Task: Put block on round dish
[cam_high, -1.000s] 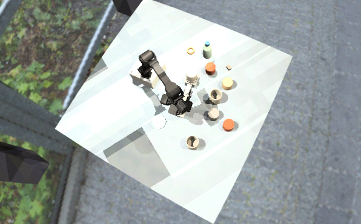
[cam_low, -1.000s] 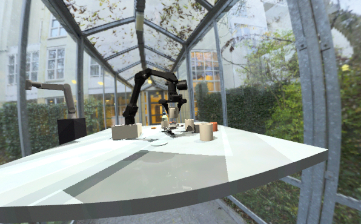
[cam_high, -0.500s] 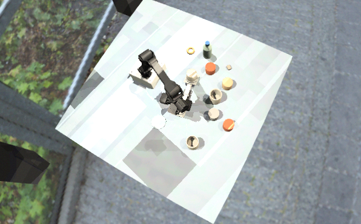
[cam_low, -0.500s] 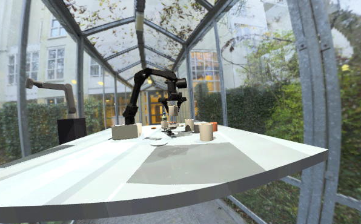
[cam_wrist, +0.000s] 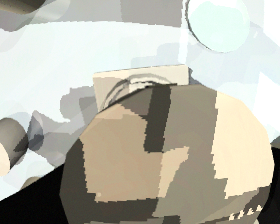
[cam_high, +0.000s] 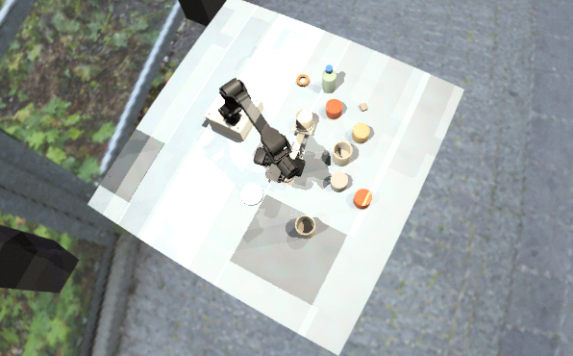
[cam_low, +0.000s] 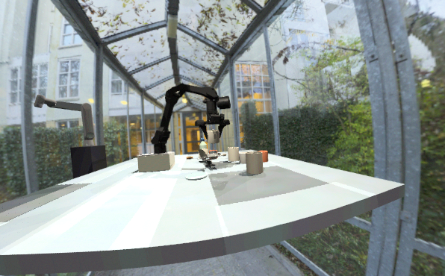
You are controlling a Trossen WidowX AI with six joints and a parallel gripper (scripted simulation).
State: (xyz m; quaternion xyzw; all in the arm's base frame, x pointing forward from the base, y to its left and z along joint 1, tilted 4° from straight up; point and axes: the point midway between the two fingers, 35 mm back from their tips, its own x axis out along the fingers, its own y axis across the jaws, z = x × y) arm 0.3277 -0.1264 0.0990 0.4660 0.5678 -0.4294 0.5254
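My gripper tip is 10 mm to the right of the grey block and 90 mm above it. Round my gripper tip: bottle: 50 mm behind, 490 mm to the left, 60 mm below; then round dish: 100 mm behind, 120 mm to the right, 170 mm below; then tan cylinder: 180 mm ahead, 350 mm to the left, 140 mm below.
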